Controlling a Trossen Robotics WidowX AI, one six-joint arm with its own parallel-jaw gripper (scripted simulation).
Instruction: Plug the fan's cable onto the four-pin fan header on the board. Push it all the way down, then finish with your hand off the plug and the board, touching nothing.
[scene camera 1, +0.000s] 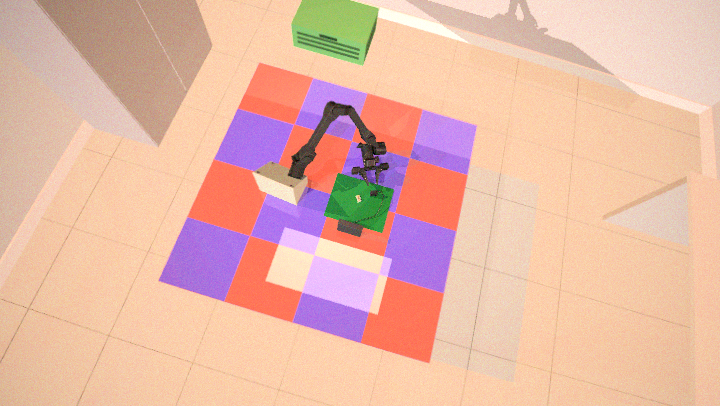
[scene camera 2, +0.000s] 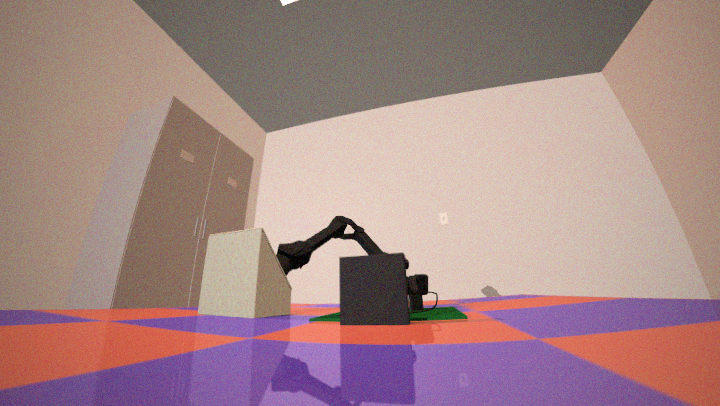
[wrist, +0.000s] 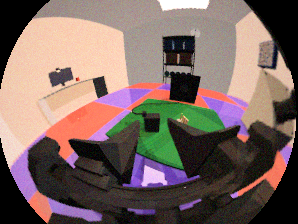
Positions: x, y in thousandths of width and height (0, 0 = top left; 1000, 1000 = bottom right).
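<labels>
The fan box (wrist: 622, 391) is 0.31 m from the lens, while the gripper (wrist: 515, 542) is 0.10 m from the lens.
</labels>
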